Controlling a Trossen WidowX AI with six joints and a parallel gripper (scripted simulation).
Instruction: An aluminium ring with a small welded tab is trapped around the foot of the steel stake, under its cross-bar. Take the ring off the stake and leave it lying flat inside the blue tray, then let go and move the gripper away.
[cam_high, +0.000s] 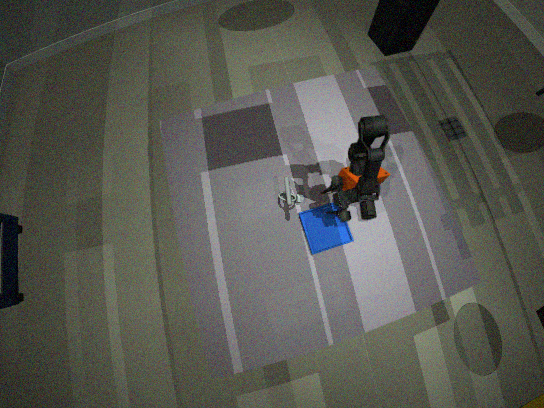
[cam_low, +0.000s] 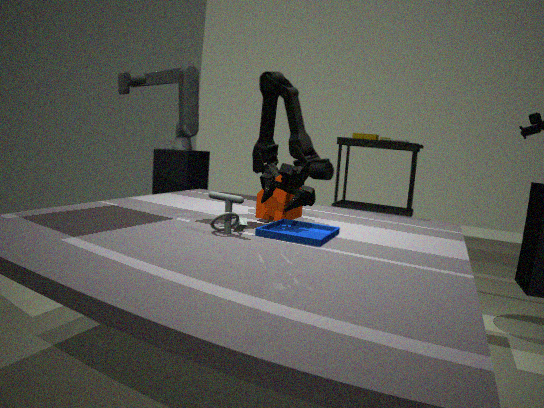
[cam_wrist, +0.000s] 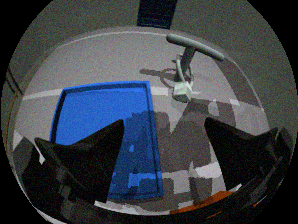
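The aluminium ring is 12 cm ahead of my gripper tip, 9 cm to the right of it and 4 cm below it. Also, from my gripper tip: blue tray (2 cm ahead, 9 cm to the left, 6 cm below).
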